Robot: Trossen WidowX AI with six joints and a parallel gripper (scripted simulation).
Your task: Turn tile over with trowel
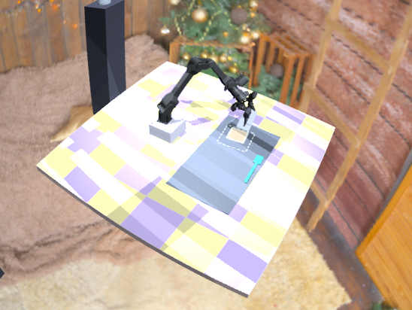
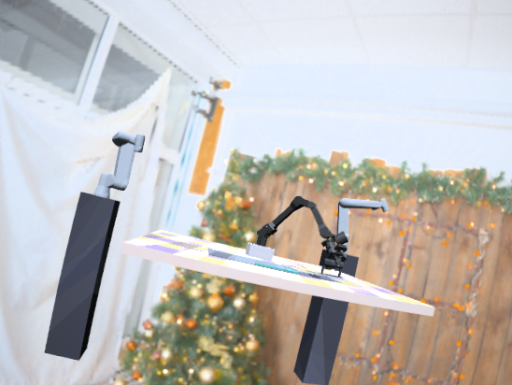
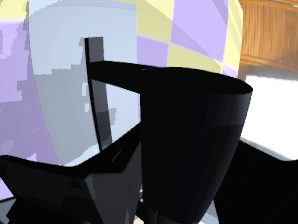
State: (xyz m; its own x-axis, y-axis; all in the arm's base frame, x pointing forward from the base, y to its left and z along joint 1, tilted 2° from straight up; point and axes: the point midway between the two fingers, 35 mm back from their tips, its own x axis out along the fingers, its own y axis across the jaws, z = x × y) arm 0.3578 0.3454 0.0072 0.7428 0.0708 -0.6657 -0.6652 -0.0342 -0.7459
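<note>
My gripper tip is 36 cm to the left of the teal trowel, 16 cm short of it and 5 cm above it. The rest, counted from my gripper tip: grey mat: 37 cm to the right, 7 cm below, 2 cm ahead; then white tile: 19 cm to the right, 5 cm below, 2 cm behind; then plastering float: 3 cm behind, 1 cm below.
</note>
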